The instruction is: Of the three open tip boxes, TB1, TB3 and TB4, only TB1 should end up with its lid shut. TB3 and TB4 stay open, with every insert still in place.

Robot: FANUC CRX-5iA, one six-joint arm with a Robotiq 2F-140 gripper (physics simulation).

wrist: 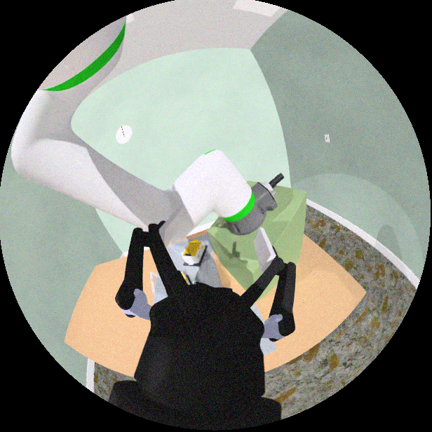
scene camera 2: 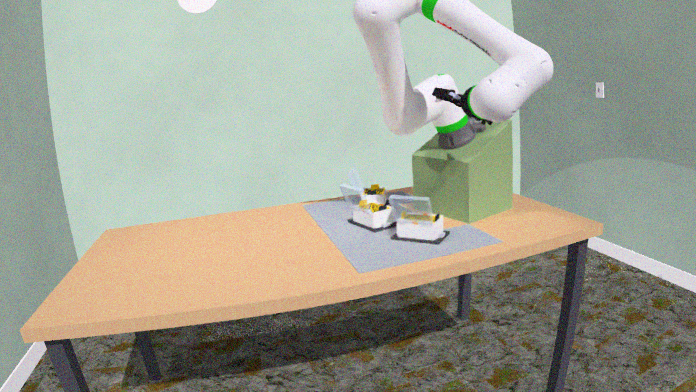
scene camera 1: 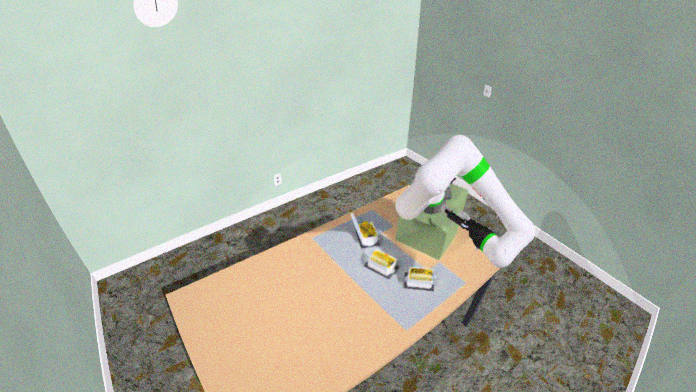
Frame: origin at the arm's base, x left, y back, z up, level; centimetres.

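Seen in the pictures: gripper, fingertip midpoint: (scene camera 2: pixel 456 107) (scene camera 1: pixel 451 209); arm's base, origin of the base link: (scene camera 2: pixel 458 138) (scene camera 1: pixel 432 202).
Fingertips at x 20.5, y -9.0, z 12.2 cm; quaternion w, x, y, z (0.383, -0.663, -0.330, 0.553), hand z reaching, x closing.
Pixels of each thing's middle, then the offset from my fingertips to it. "pt": a spot on its surface instead. Level surfaces: height alone.
- back box, body centre: (scene camera 2: pixel 377 197) (scene camera 1: pixel 369 233) dx -37.1, dy -19.1, dz -35.1 cm
- middle box, surface spot: (scene camera 2: pixel 371 219) pt dx -8.4, dy -27.8, dz -34.8 cm
- front box, surface spot: (scene camera 2: pixel 420 230) pt dx +8.4, dy -16.7, dz -34.9 cm
- clear lid, surface spot: (scene camera 2: pixel 411 204) pt dx +11.0, dy -20.0, dz -26.0 cm
- blue-grey mat, its level: dz -38.4 cm
- wooden table, its level: dz -38.7 cm
Three white tip boxes with yellow inserts stand on the mat, lids tilted up; no label is readable, so I cannot tell which is TB1, TB3 or TB4. The back box (scene camera 1: pixel 368 240) (scene camera 2: pixel 373 199) (wrist: pixel 191 257) has its lid (scene camera 1: pixel 356 224) (scene camera 2: pixel 355 178) raised steeply. The middle box (scene camera 1: pixel 382 267) (scene camera 2: pixel 371 219) has its lid (scene camera 2: pixel 351 194) up on its left side. The front box (scene camera 1: pixel 420 281) (scene camera 2: pixel 420 230) has a clear lid (scene camera 2: pixel 411 204) standing up behind it. My gripper (scene camera 1: pixel 452 217) (scene camera 2: pixel 463 108) (wrist: pixel 219 225) is open and empty, high above the table's right part, away from the boxes.
The blue-grey mat (scene camera 1: pixel 402 312) (scene camera 2: pixel 362 257) lies on the wooden table (scene camera 1: pixel 280 320) (scene camera 2: pixel 200 270) (wrist: pixel 335 290). The green pedestal (scene camera 1: pixel 422 240) (scene camera 2: pixel 487 180) (wrist: pixel 287 220) carries the arm's base beside the mat. The white arm (scene camera 1: pixel 500 195) (scene camera 2: pixel 505 45) (wrist: pixel 90 170) arches above it.
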